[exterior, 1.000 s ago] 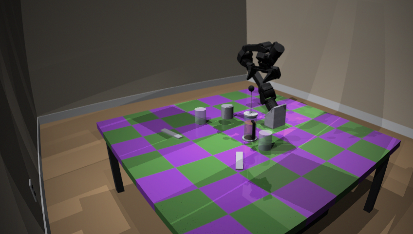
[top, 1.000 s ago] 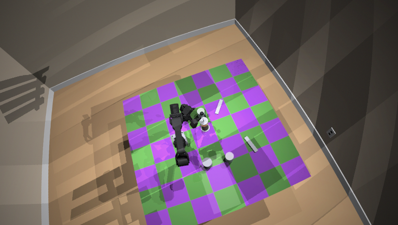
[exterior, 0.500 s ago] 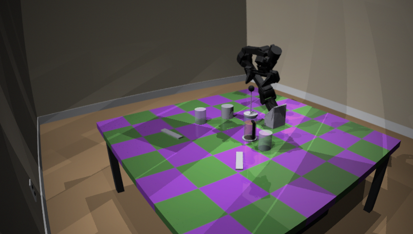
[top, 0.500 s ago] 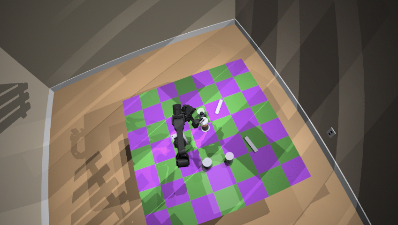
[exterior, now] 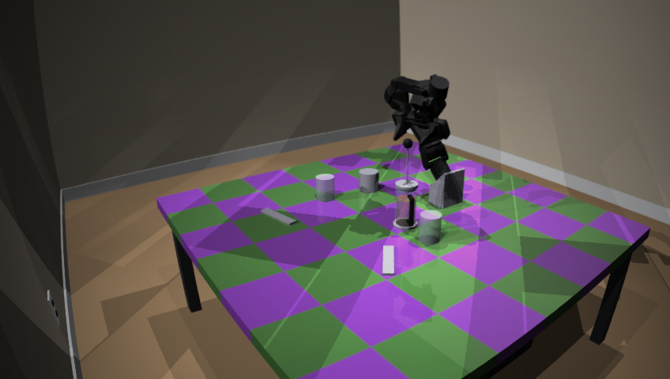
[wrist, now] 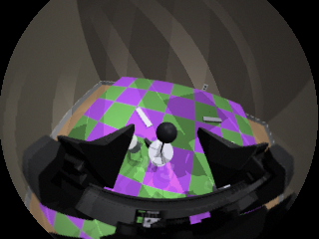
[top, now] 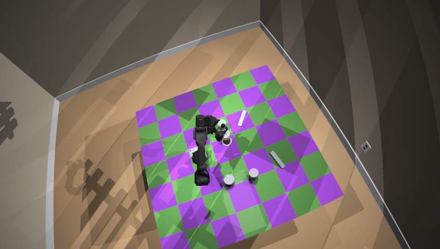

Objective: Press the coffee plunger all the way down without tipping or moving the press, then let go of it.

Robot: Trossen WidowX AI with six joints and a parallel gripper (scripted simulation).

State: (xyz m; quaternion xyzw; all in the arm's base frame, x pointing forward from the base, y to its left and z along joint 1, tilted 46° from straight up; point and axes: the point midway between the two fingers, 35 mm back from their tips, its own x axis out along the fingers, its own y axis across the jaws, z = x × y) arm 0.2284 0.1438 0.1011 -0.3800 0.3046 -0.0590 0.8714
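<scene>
Now: the coffee press 13 cm below my gripper tip and 1 cm to the left of it.
</scene>
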